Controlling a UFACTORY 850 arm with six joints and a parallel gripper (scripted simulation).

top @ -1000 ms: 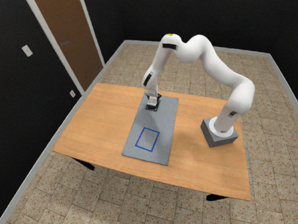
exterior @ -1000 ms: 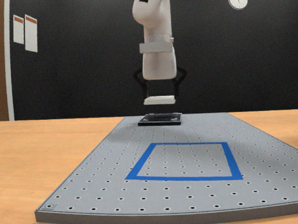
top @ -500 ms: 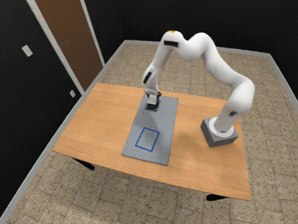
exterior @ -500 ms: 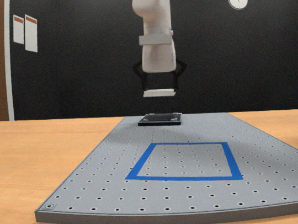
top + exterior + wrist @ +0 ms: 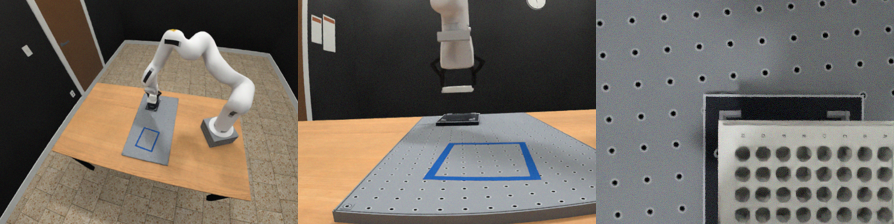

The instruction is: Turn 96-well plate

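Right now the plate nest N1 is 100 mm below my hand. Round my hand: white 96-well plate (10 mm below).
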